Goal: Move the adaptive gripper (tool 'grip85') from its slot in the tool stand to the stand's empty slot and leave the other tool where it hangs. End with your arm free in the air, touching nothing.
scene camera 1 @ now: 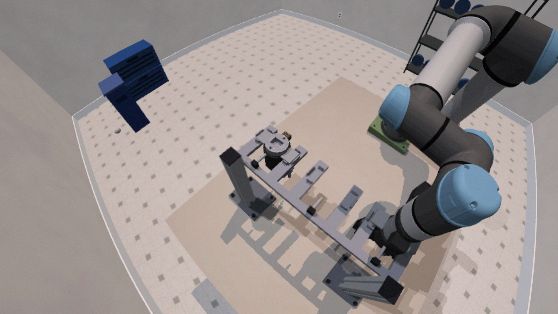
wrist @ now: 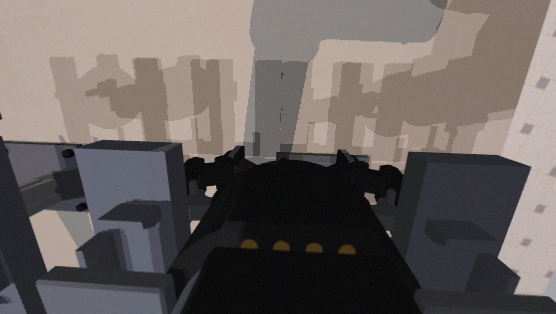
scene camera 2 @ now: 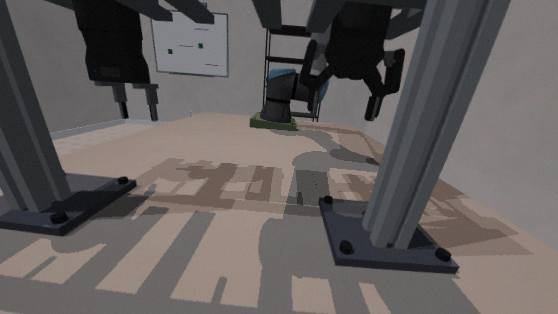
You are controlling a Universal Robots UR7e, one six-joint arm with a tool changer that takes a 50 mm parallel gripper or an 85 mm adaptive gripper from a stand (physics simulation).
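Where they show: arm's base, origin of its link: (scene camera 2: 275,119).
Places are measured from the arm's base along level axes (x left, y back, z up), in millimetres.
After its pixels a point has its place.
Observation:
The adaptive gripper, my gripper (scene camera 2: 342,108) (wrist: 291,155), is mounted on my wrist and open, with empty space between its fingers. It is at the slot nearest scene camera 1, between the left prong (wrist: 125,180) {x 146, y -551, z 250 mm} and the right prong (wrist: 465,195) {x 253, y -538, z 249 mm}. Its side plate (wrist: 102,296) {x 158, y -567, z 277 mm} appears a little above the prong pads. In scene camera 1 the wrist and prongs hide its fingers. The grey tool stand (scene camera 1: 331,230) {x 98, y -677, z 249 mm} has its empty slot in the middle, with one bordering prong (scene camera 1: 306,184) {x -21, y -641, z 249 mm} and another prong (scene camera 1: 345,206) {x 82, y -611, z 249 mm}. The parallel gripper (scene camera 1: 276,145) (scene camera 2: 112,47) hangs in the far slot.
The stand has an upright post (scene camera 1: 237,175) {x -168, y -749, z 217 mm} (scene camera 2: 425,120) {x 256, y -708, z 132 mm} at each end on a bolted foot plate. A locating peg (scene camera 1: 317,203) {x 33, y -660, z 262 mm} stands at the middle slot. My arm's green base (scene camera 1: 387,137) {x 2, y -77, z 0 mm} (scene camera 2: 273,122) {x 7, y -82, z -2 mm} is behind the stand. Blue cabinets (scene camera 1: 137,70) and a shelf rack stand farther off.

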